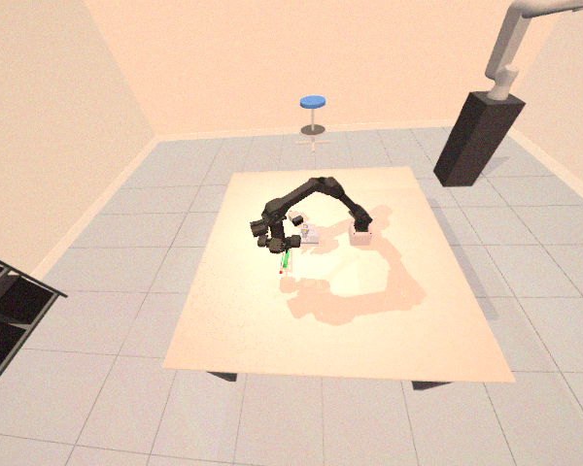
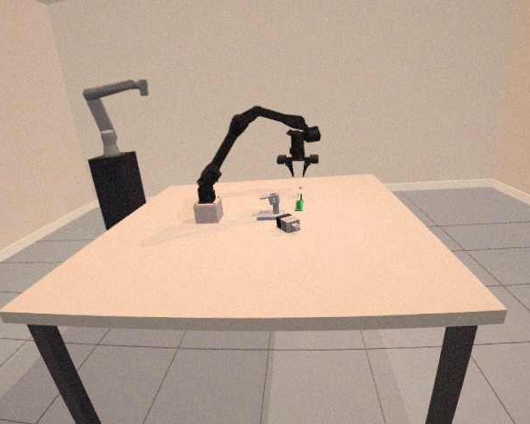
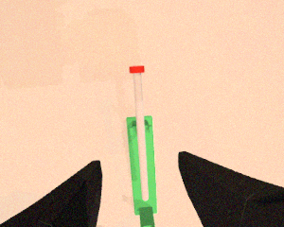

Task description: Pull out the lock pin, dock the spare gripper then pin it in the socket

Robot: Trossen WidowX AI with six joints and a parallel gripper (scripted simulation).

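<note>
The green cradle is 60 mm to the right of my gripper tip and 100 mm below it. Round my gripper tip: mount: 120 mm behind, 180 mm to the right, 70 mm below; then spare gripper: 40 mm behind, 330 mm to the right, 100 mm below.
</note>
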